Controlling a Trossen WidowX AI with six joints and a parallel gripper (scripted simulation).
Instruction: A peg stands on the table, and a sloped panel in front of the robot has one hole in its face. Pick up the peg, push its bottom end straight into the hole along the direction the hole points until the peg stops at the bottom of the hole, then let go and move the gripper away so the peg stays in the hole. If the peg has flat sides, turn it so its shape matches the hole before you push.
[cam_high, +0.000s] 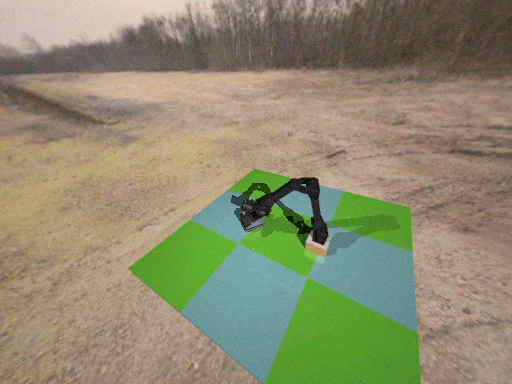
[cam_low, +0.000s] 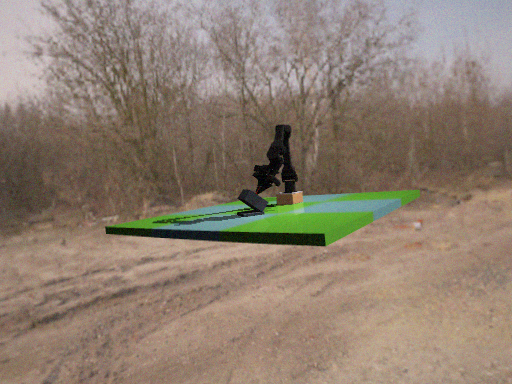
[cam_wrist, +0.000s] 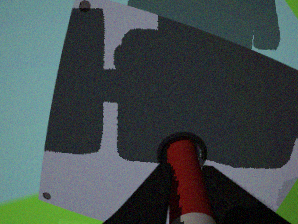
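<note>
Now: gripper tip 10 mm past the red peg, 10 mm to the right of it and 10 mm below it.
</note>
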